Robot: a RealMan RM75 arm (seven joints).
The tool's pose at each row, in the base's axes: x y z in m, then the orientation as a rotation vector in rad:
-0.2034, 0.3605, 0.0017, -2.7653, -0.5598, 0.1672
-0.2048, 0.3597, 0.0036, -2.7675, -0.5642, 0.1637
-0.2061, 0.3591, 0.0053, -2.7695, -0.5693, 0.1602
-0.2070, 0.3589, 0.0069, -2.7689, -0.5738, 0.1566
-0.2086, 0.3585, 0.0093, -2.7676, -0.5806, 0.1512
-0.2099, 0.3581, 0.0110, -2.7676, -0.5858, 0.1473
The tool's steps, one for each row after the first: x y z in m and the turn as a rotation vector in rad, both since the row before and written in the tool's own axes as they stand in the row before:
-0.0017, -0.0004, -0.0018, -0.0034, 0.0015, -0.0029
-0.0015, -0.0005, -0.0016, -0.0033, 0.0014, -0.0034
-0.0010, -0.0007, -0.0014, -0.0007, 0.0019, -0.0035
-0.0017, -0.0010, -0.0021, -0.0007, 0.0029, -0.0054
-0.0014, -0.0007, -0.0015, -0.0015, 0.0019, -0.0039

